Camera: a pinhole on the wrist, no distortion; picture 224 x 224 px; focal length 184.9 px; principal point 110.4 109.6 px. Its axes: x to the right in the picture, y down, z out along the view. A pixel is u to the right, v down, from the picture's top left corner.
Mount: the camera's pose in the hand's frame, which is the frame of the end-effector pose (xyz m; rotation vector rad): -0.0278 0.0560 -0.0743 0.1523 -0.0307 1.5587
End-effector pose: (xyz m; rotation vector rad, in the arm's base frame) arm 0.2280 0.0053 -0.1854 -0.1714 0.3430 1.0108
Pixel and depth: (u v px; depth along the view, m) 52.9 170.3 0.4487
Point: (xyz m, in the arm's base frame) 0.3472 -0.0700 0.2042
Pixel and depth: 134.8 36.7 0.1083
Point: 0.1967 0.0632 -0.1636
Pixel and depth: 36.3 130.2 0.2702
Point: 0.3168 -0.0146 -0.0022
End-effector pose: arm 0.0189 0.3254 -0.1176 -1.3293 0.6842 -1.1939
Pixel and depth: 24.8 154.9 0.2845
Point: 0.1484 0.4846 0.0026
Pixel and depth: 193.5 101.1 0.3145
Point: 0.2948 0.3773 -0.2200
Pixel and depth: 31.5 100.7 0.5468
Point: 0.3703 0.4868 0.2004
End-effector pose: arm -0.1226 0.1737 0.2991 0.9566 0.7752 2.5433
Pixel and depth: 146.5 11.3 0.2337
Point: -0.1094 0.2250 0.4967
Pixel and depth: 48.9 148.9 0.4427
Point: 0.1973 0.3794 0.3935
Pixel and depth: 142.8 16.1 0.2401
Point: -0.1030 0.2296 0.4969
